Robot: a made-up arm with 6 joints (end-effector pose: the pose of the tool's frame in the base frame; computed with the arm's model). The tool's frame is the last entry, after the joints.
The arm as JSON. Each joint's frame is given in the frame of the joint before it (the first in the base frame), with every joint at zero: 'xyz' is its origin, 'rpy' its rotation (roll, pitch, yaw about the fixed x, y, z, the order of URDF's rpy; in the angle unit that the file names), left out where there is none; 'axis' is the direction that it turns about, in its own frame. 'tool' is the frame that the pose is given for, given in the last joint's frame.
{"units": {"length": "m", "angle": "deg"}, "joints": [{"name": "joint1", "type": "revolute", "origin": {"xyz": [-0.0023, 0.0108, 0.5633], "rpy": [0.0, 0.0, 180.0]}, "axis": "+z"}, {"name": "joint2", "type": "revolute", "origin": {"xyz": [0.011, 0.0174, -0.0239], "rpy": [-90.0, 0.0, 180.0]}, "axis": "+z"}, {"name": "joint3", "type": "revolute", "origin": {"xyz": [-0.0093, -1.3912, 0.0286], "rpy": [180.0, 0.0, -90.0]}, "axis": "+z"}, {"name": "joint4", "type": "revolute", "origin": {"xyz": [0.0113, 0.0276, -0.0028], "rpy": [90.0, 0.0, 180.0]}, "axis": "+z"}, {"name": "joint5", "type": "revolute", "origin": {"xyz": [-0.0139, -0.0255, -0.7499], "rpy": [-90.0, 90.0, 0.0]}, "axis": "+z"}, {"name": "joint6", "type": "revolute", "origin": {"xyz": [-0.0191, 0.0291, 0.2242], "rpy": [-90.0, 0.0, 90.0]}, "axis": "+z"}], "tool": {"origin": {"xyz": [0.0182, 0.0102, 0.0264], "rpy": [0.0, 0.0, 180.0]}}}
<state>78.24 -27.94 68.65 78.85 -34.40 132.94</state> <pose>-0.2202 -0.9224 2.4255 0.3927 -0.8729 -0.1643 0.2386</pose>
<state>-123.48 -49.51 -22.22 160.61 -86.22 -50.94</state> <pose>0.4111 0.2199 1.8062 0.5345 0.8047 -0.1927 0.1718</pose>
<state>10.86 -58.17 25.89 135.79 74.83 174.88</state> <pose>-1.3059 -0.0932 1.9803 0.6557 0.4054 -0.5889 0.2426</pose>
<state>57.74 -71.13 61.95 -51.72 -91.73 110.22</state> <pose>-0.8188 -1.5581 1.5854 0.8096 -0.2122 0.3616 0.4109</pose>
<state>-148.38 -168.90 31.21 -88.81 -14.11 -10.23</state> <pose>0.7989 0.5773 -0.8967 0.4765 -0.3296 -0.5092 0.6365</pose>
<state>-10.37 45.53 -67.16 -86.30 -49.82 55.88</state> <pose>0.5264 -0.1530 0.9220 0.2737 -0.3701 0.7997 0.3855</pose>
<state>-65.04 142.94 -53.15 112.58 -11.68 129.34</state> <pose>0.1604 -0.0604 -0.5452 0.6651 0.3950 0.0579 0.6311</pose>
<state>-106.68 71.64 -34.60 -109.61 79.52 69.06</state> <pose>-0.1871 -0.9487 0.3668 0.5945 0.3247 0.2878 0.6770</pose>
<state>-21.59 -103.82 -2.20 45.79 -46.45 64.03</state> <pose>-1.5912 0.5722 0.8574 -0.4137 0.8469 0.3254 0.0762</pose>
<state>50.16 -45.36 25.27 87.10 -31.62 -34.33</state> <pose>-0.6917 -0.6844 2.2514 -0.9449 0.0673 0.3191 0.0299</pose>
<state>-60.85 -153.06 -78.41 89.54 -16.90 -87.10</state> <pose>-0.2608 0.6341 0.0212 -0.8241 0.5309 0.0453 0.1921</pose>
